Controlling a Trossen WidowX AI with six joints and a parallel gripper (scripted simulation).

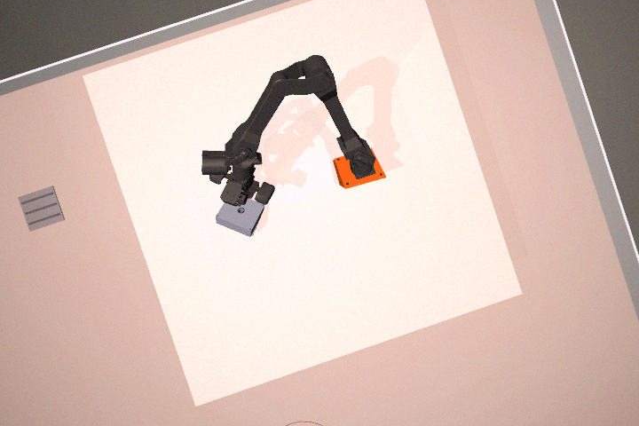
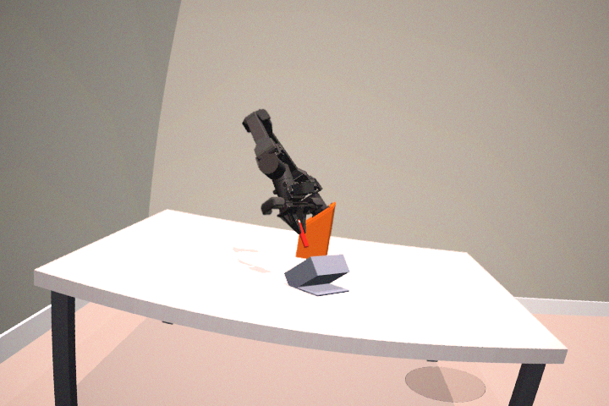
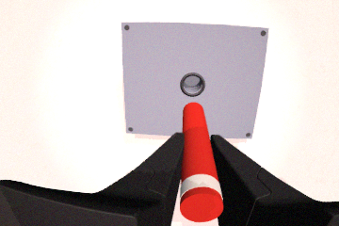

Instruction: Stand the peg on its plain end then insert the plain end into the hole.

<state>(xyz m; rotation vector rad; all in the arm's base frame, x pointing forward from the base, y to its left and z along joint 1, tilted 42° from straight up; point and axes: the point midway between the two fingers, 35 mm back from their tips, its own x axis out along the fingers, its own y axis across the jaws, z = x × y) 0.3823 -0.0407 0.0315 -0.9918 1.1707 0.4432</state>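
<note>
The grey sloped panel is 9 cm below my gripper tip, 6 cm to the left of it and 5 cm ahead of it. Also, from my gripper tip: red peg 1 cm to the right, 1 cm behind, 1 cm above.
</note>
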